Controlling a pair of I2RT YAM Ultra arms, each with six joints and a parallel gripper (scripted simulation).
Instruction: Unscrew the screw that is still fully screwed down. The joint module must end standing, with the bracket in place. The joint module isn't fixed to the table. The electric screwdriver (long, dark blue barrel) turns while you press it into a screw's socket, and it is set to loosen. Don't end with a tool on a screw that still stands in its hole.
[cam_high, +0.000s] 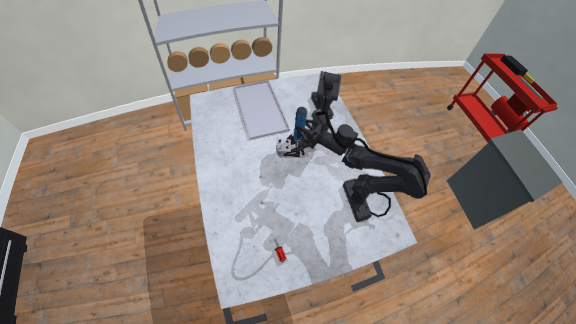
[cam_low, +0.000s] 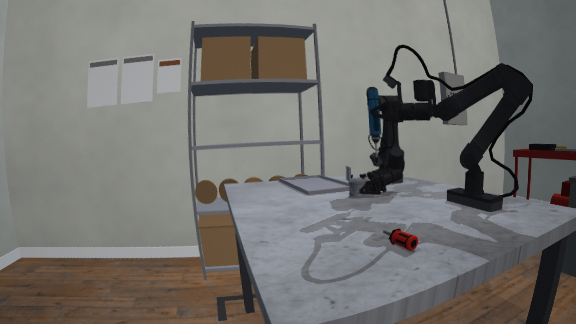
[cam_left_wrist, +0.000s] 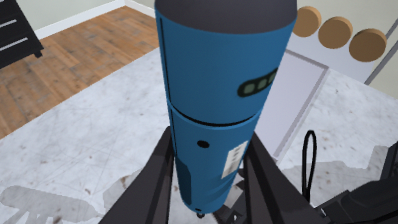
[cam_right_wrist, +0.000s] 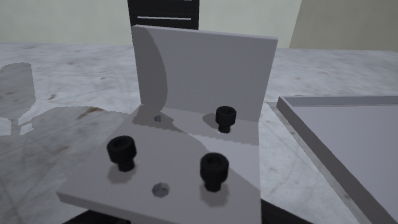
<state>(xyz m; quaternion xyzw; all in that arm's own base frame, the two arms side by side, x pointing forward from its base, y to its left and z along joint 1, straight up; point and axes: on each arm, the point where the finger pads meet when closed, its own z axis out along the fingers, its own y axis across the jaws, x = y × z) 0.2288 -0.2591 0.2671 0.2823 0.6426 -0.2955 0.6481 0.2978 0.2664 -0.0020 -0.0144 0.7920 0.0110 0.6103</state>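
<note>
Right now the joint module is right at my right hand. Round my right hand: screw (40 mm behind, 70 mm to the left, 110 mm above); then grey bracket (50 mm above); then bit (40 mm behind, 70 mm to the left, 140 mm above).
</note>
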